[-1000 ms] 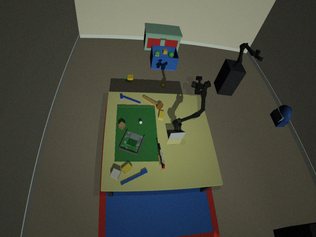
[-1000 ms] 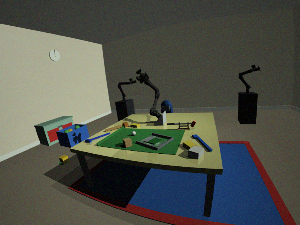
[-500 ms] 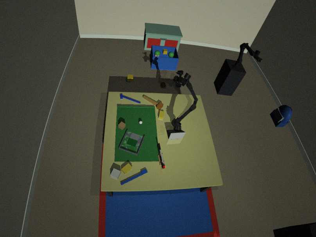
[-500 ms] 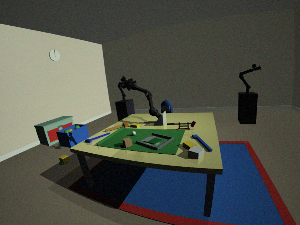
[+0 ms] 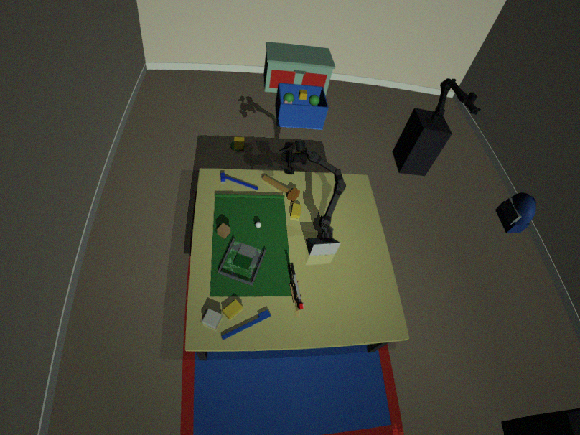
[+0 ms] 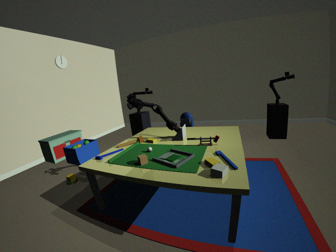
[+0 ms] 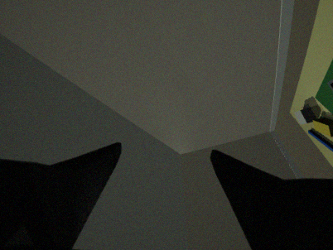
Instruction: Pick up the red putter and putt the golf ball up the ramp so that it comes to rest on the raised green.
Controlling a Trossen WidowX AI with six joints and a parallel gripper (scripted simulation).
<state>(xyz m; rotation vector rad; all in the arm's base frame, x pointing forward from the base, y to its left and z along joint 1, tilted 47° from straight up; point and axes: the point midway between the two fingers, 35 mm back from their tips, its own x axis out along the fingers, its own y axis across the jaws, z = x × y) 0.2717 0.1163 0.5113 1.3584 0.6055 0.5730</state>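
My gripper tip is 150 mm past the wooden putter stand, 610 mm to the right of it and 450 mm above it. Round my gripper tip: wooden block: 300 mm ahead, 220 mm to the left, 450 mm below; then green mat: 130 mm ahead, 270 mm to the left, 480 mm below; then white golf ball: 80 mm ahead, 150 mm to the left, 460 mm below.
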